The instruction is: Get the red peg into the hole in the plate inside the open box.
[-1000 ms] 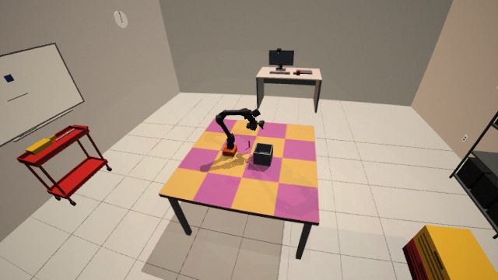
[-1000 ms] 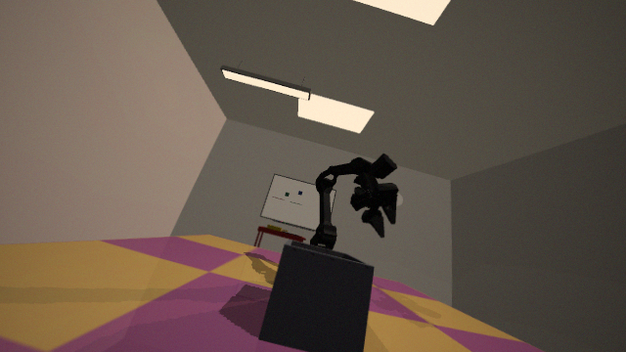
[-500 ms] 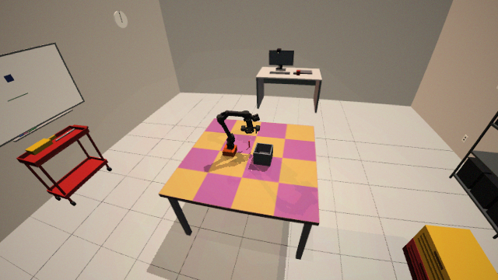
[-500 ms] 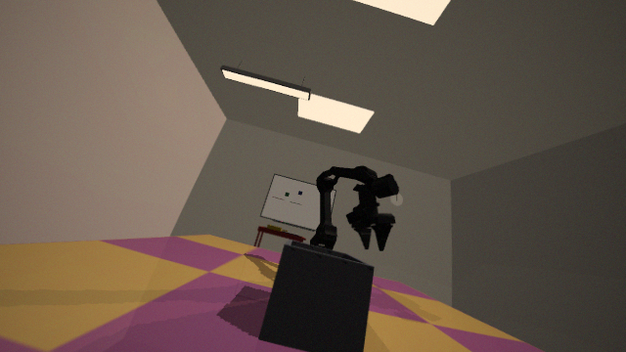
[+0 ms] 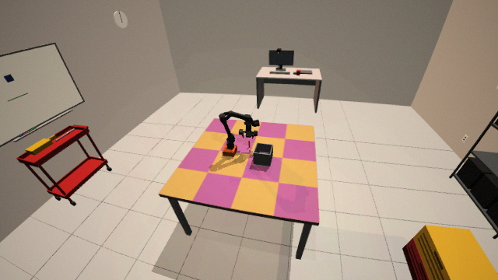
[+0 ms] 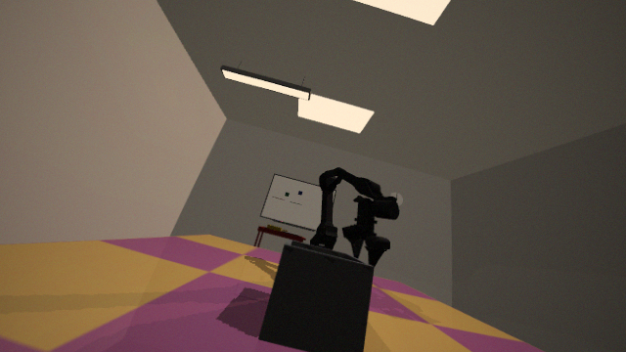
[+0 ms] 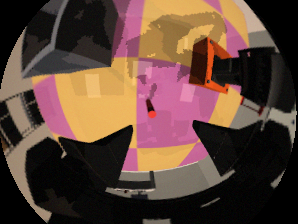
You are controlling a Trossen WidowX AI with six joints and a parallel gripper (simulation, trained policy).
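The red peg is 10 mm ahead of my gripper tip and 70 mm below it.
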